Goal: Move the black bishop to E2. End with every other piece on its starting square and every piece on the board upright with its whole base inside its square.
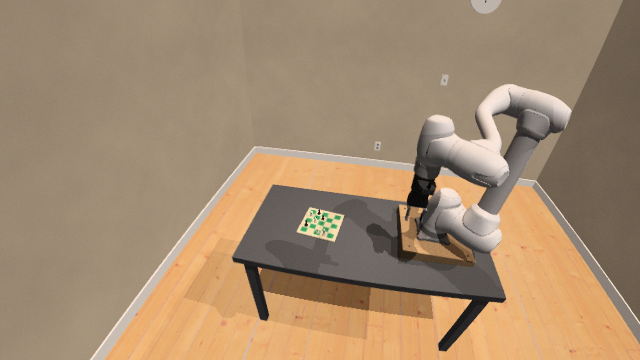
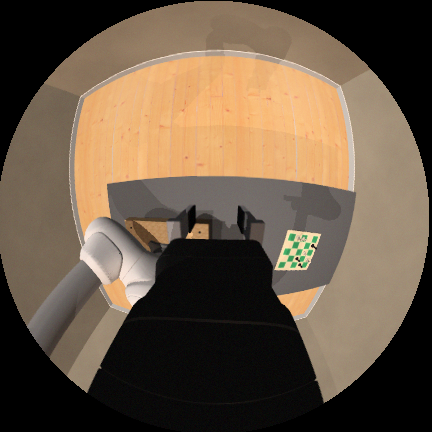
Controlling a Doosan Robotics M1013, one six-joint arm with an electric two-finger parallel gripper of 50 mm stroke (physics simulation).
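Where they show: gripper, fingertip midpoint: (image 1: 413,220) (image 2: 216,213); arm's base, link origin: (image 1: 431,231).
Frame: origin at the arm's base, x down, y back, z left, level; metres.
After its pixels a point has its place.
The chessboard (image 1: 338,226) @[y -0.519, x 0.038, z 0.029 m] (image 2: 287,252) @[y -0.551, x 0.038, z 0.027 m], green and cream, lies on the table with small pieces on it. Three dark pieces show: one (image 1: 306,223) @[y -0.697, x 0.021, z 0.063 m] (image 2: 313,246) @[y -0.698, x 0.021, z 0.061 m] stands apart from the others, and two (image 1: 319,212) @[y -0.646, x 0.025, z -0.048 m] (image 1: 323,217) @[y -0.614, x 0.023, z -0.009 m] (image 2: 297,259) @[y -0.617, x 0.023, z -0.010 m] (image 2: 300,265) @[y -0.646, x 0.017, z -0.046 m] stand close together. They are too small to tell which is the black bishop, and the square E2 cannot be made out. Pale pieces (image 1: 324,232) @[y -0.584, x 0.019, z 0.110 m] (image 2: 301,239) @[y -0.587, x -0.001, z 0.113 m] also show faintly. My gripper (image 1: 413,216) @[y -0.202, x -0.336, z 0.305 m] (image 2: 216,213) @[y -0.202, x -0.336, z 0.305 m] is open and empty, pointing down near the wooden base plate, well away from the board.
The dark table (image 1: 360,267) @[y -0.369, x 0.044, z 0.281 m] (image 2: 220,192) @[y -0.213, x 0.044, z 0.291 m] carries the wooden base plate (image 1: 435,255) @[y -0.002, x -0.011, z 0.181 m] (image 2: 202,231) @[y -0.151, x -0.018, z 0.151 m] under the arm's foot. The white arm (image 1: 465,160) @[y -0.135, x -0.679, z 0.411 m] (image 2: 122,260) @[y 0.076, x -0.212, z 0.119 m] rises and bends beside the gripper. Arm shadows fall on the table near the board.
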